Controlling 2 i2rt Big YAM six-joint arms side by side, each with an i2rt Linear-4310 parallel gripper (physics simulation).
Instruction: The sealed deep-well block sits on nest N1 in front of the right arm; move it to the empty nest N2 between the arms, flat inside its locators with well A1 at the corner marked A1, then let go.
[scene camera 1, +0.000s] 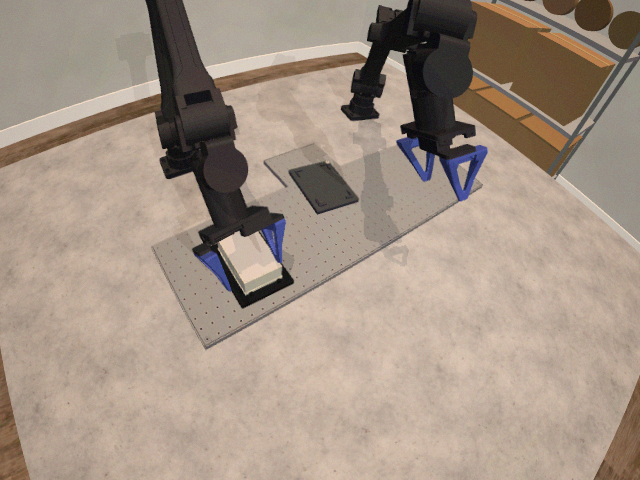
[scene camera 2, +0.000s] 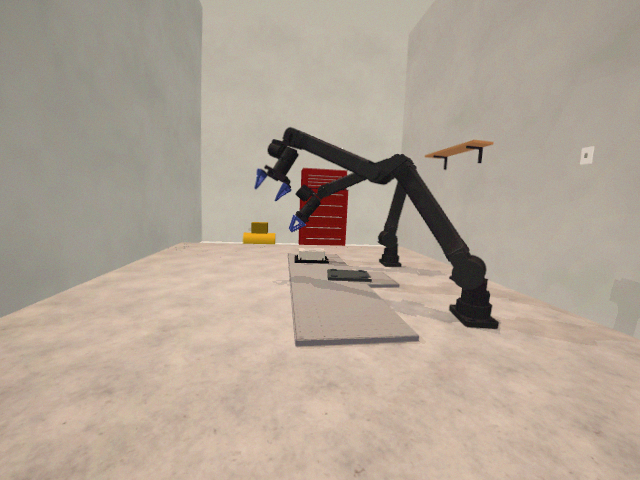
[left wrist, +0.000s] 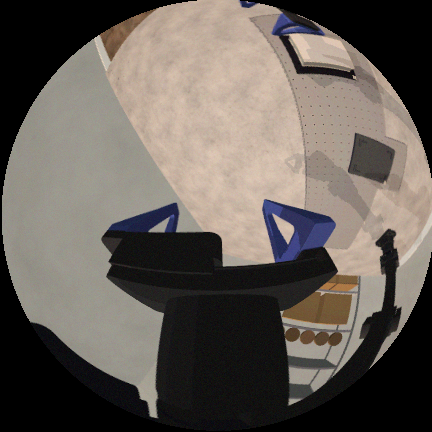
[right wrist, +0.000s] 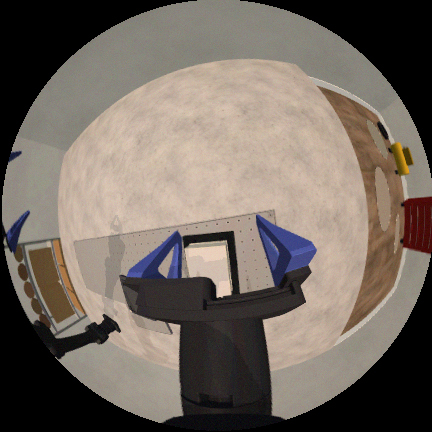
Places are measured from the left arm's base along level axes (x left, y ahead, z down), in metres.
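Where they show: left gripper, fingertip midpoint: (scene camera 1: 443, 189) (scene camera 2: 265, 195) (left wrist: 219, 205); right gripper, fingertip midpoint: (scene camera 1: 255, 276) (scene camera 2: 290, 230) (right wrist: 215, 226); left arm's base, link origin: (scene camera 1: 359, 113) (scene camera 2: 471, 318) (left wrist: 385, 237) (right wrist: 111, 322); right arm's base, link origin: (scene camera 1: 183, 164) (scene camera 2: 389, 264).
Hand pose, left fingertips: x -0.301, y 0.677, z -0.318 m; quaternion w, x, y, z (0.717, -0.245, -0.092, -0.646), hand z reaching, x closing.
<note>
Each offset is from my left fingertips to the top centre of the thing. Level surfaces: height alone.
The pale sealed block {dz +0.251, dx -0.253, dy -0.161 m} (scene camera 1: 253, 263) (scene camera 2: 311, 254) (left wrist: 322, 52) (right wrist: 207, 260) sits on black nest N1 {dz +0.283, dx -0.253, dy -0.160 m} (scene camera 1: 266, 292) (scene camera 2: 311, 261) (left wrist: 325, 72) (right wrist: 209, 236). My right gripper (scene camera 1: 254, 274) (scene camera 2: 295, 227) (right wrist: 215, 226) is open and empty above the block, its fingers spread to either side in scene camera 1. Dark nest N2 {dz +0.287, dx -0.002, dy -0.339 m} (scene camera 1: 323, 186) (scene camera 2: 348, 274) (left wrist: 372, 157) is empty, with corner locators and a small pale mark at one corner. My left gripper (scene camera 1: 444, 189) (scene camera 2: 267, 193) (left wrist: 219, 205) (right wrist: 22, 182) is open and empty, raised high. Well A1 cannot be made out.
Both nests stand on the perforated grey board {dz +0.305 m} (scene camera 1: 196, 289) (scene camera 2: 346, 315) (left wrist: 325, 115) (right wrist: 250, 250). A smaller grey plate {dz +0.305 m} (scene camera 1: 279, 161) (scene camera 2: 385, 280) lies behind and partly under N2. A shelf unit with boxes, a red cabinet (scene camera 2: 323, 227) and a wall shelf (scene camera 2: 460, 148) are in the background.
</note>
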